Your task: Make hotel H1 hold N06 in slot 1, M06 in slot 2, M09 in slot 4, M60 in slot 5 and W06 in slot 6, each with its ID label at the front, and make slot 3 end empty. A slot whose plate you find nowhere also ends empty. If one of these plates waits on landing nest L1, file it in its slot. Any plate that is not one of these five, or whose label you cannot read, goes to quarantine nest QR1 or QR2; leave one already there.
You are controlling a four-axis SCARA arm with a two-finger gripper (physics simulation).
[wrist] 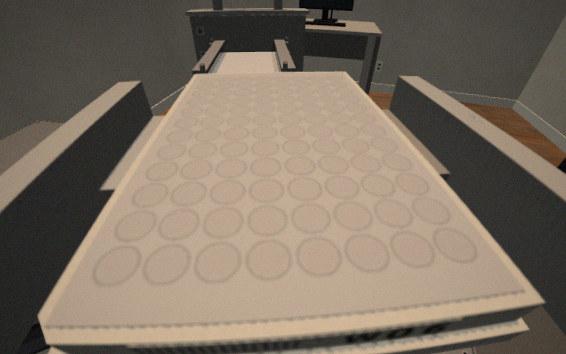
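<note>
A pale plate with rows of round wells (267, 220) fills the middle of the wrist view. Its front edge carries a barcode and a dark ID seen at a steep angle, which reads W06. My gripper (274, 100) is shut on this plate, with one dark finger along each long side. The plate sits level between the fingers. Beyond its far edge, a pale flat surface (248, 61) lies between two rails; I cannot tell whether it is a plate or part of a nest. The hotel's slots, the landing nest and the quarantine nests cannot be made out.
A dark grey unit (250, 32) with a pale top stands behind the two short rails (209, 55) (284, 54). To its right is a desk (345, 27) with a monitor (326, 5). A grey surface (37, 137) shows at the left edge. Walls and wooden floor lie behind.
</note>
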